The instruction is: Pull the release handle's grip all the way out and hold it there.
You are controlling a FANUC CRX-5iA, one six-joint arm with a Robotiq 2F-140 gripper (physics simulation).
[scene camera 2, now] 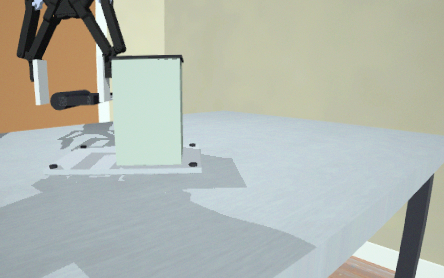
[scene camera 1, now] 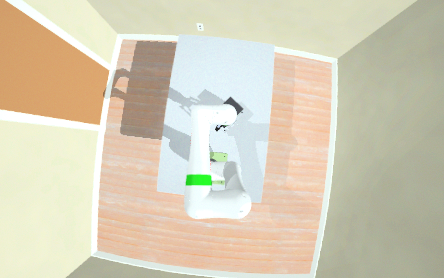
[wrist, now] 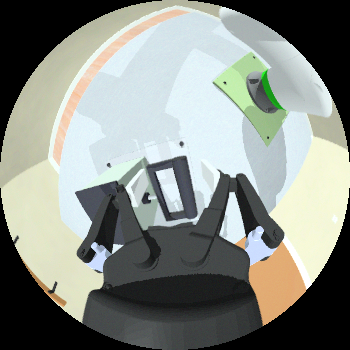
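The release handle's dark grip [scene camera 2: 75,99] [wrist: 188,187] is a thick bar on a rectangular frame. It stands out from the side of a pale green box [scene camera 2: 147,110] [wrist: 112,175] with a dark top. The box stands on a pale base plate [scene camera 2: 150,170] with dark bolts. My gripper [scene camera 1: 221,128] [scene camera 2: 72,90] [wrist: 173,171] is open, pointing down, with its white finger pads around the grip. One pad is close to the box face, the other beyond the grip's outer bar with a gap. The pads hold nothing. In scene camera 1 the grip cannot be made out.
The box and base plate stand on a grey table [scene camera 1: 225,60] [scene camera 2: 300,165]. My white arm [scene camera 1: 201,145] reaches over the table from its light green mounting plate [scene camera 1: 219,156] [wrist: 235,80]. Walls surround the table, and an orange panel [scene camera 1: 45,65] is on the left.
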